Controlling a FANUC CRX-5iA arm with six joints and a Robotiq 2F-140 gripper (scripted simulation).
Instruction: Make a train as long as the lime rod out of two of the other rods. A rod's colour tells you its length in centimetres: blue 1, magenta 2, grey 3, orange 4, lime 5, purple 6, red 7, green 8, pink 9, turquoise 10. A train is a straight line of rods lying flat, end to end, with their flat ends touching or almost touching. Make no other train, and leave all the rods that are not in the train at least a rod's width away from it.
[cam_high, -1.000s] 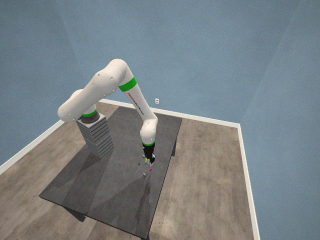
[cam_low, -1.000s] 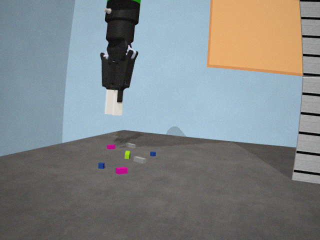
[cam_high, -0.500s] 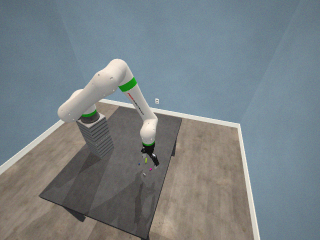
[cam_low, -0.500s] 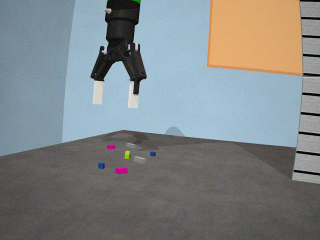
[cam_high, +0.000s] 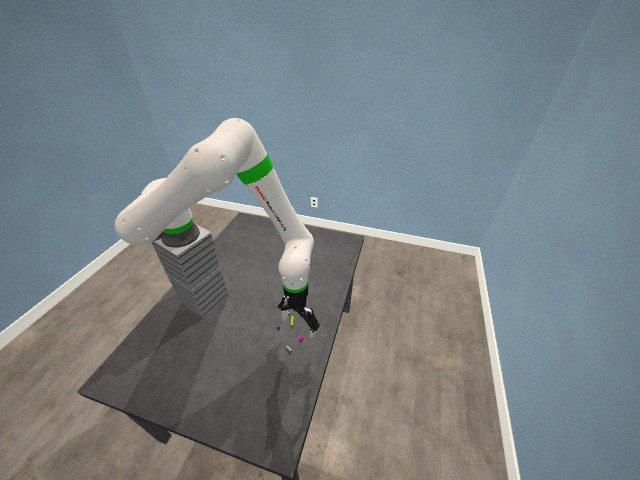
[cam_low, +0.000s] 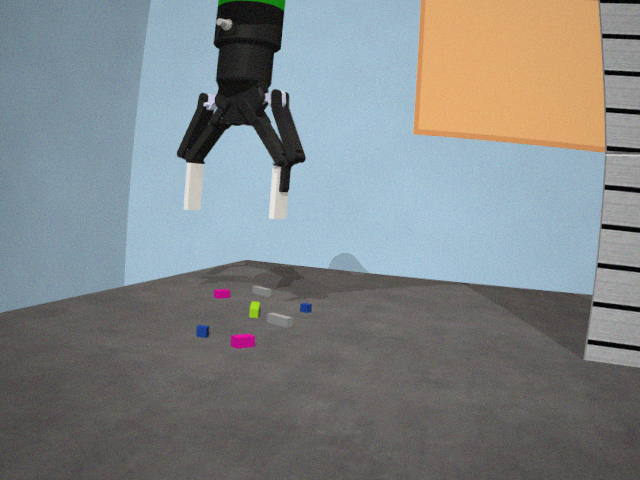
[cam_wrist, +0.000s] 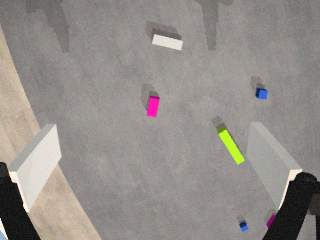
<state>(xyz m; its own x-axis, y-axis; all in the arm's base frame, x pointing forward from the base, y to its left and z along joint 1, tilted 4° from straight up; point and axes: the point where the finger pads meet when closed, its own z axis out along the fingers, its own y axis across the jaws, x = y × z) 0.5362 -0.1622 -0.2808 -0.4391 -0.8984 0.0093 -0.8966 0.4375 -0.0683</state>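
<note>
Right now the lime rod is 6 cm behind my hand, 9 cm to the left of it and 12 cm below it.
</note>
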